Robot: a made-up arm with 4 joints.
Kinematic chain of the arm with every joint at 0, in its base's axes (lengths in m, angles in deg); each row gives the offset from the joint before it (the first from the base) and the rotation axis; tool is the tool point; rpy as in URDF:
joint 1: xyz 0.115 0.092 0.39 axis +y
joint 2: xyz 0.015 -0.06 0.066 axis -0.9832 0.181 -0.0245
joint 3: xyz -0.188 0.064 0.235 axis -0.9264 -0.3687 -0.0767
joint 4: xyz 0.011 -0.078 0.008 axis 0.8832 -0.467 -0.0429
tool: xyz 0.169 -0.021 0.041 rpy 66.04 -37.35 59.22
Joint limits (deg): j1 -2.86..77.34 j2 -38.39..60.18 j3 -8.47..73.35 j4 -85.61..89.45
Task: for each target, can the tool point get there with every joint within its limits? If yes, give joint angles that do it. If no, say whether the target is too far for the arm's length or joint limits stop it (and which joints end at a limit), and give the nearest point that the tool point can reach.
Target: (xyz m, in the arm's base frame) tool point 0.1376 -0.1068 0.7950
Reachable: yes | joints 10.01 -27.17 46.99 -18.00
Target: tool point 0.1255 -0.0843 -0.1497
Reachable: no: joint limits stop it (at a limit: joint 1, joint 2, joint 3, joint 4) | nearest point 0.2760 -0.0864 0.4450 | short by 0.613 m
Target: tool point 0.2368 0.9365 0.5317
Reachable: no: too far | nearest point 0.2741 0.4882 0.5751 | short by 0.452 m
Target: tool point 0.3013 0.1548 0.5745
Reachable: yes | joints 36.55 37.79 -0.59 -42.27
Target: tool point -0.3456 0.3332 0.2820
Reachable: no: joint limits stop it (at a limit: joint 1, joint 2, joint 3) | nearest point 0.0752 0.4779 0.6011 | short by 0.548 m
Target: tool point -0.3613 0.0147 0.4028
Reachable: no: joint limits stop it (at a limit: joint 1, joint 2, joint 3, joint 4) | nearest point 0.0882 -0.0864 0.5580 | short by 0.486 m
